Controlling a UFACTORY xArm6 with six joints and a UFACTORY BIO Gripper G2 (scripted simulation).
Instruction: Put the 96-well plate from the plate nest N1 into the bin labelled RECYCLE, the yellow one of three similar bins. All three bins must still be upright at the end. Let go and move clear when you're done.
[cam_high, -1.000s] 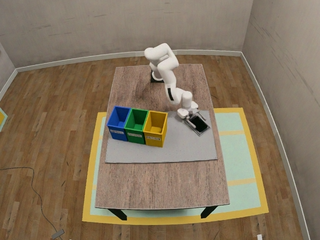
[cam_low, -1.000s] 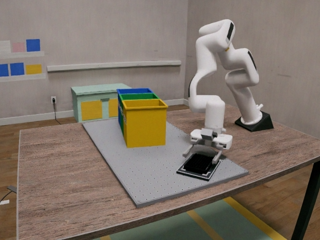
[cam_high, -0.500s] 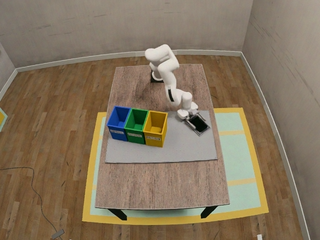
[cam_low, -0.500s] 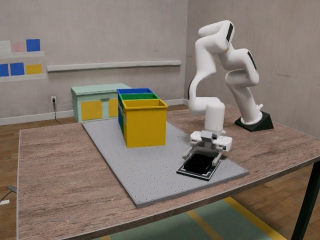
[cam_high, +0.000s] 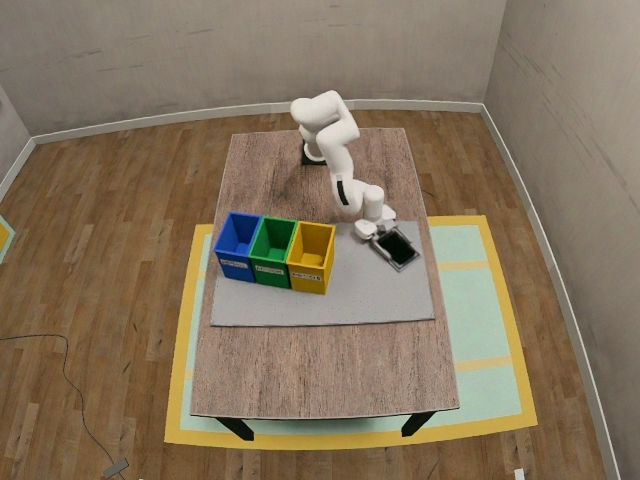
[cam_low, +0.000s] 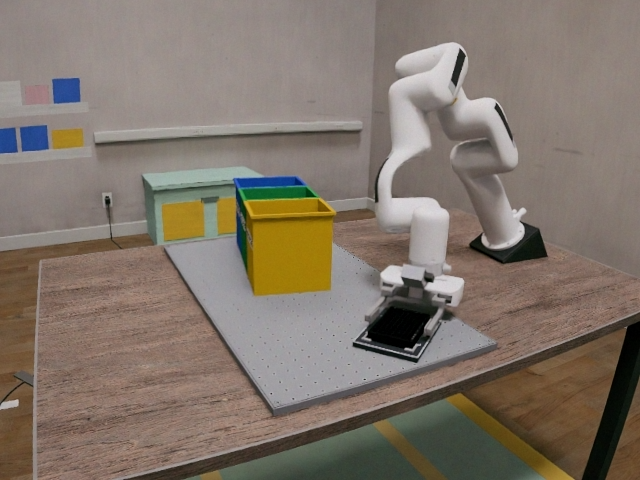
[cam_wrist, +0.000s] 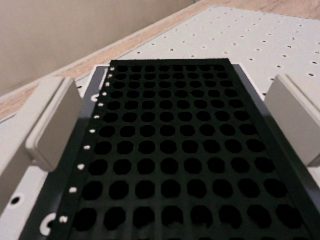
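Right now the black 96-well plate is 1 cm below my hand. Also, from my hand: yellow recycle bin (32 cm to the right, 8 cm ahead, 6 cm above); plate nest N1 (2 cm below); green bin (45 cm to the right, 6 cm above, 5 cm ahead).
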